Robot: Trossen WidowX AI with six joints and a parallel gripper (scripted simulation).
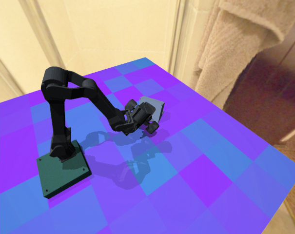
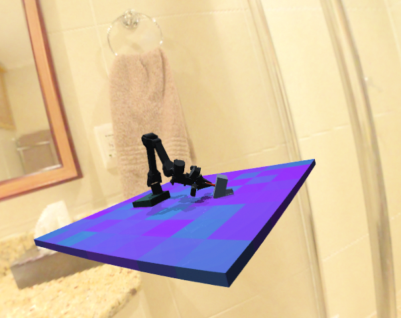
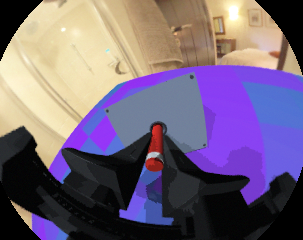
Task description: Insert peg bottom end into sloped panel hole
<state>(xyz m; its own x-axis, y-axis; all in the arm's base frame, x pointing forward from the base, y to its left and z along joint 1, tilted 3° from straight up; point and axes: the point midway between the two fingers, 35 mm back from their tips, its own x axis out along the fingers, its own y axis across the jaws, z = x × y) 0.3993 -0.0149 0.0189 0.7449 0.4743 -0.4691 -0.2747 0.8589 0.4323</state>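
Right now the panel is 4 cm ahead of my gripper tip, 2 cm to the left of it and 2 cm below it. From my gripper tip the other things lie so: red round peg (1 cm to the right, 1 cm behind, 1 cm above).
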